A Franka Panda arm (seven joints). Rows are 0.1 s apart.
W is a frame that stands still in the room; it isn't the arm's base.
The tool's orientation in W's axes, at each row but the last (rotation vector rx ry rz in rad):
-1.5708 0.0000 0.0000
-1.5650 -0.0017 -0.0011
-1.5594 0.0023 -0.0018
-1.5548 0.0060 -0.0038
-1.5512 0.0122 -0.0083
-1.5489 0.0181 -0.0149
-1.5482 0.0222 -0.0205
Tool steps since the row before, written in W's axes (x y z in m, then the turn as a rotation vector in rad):
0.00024 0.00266 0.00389 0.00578 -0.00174 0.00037
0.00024 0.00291 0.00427 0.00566 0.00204 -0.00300
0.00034 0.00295 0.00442 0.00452 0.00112 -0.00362
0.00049 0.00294 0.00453 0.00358 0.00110 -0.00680
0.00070 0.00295 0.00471 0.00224 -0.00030 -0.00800
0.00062 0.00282 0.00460 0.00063 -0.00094 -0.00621
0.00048 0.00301 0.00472 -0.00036 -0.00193 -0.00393
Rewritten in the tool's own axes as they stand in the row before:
0.00024 -0.00389 0.00266 0.00578 -0.00037 -0.00174
0.00025 -0.00425 0.00293 0.00566 0.00302 0.00202
0.00033 -0.00439 0.00300 0.00452 0.00363 0.00109
0.00047 -0.00448 0.00302 0.00358 0.00681 0.00101
0.00065 -0.00465 0.00305 0.00226 0.00799 -0.00043
0.00055 -0.00454 0.00293 0.00066 0.00619 -0.00106
0.00039 -0.00465 0.00313 -0.00030 0.00389 -0.00203

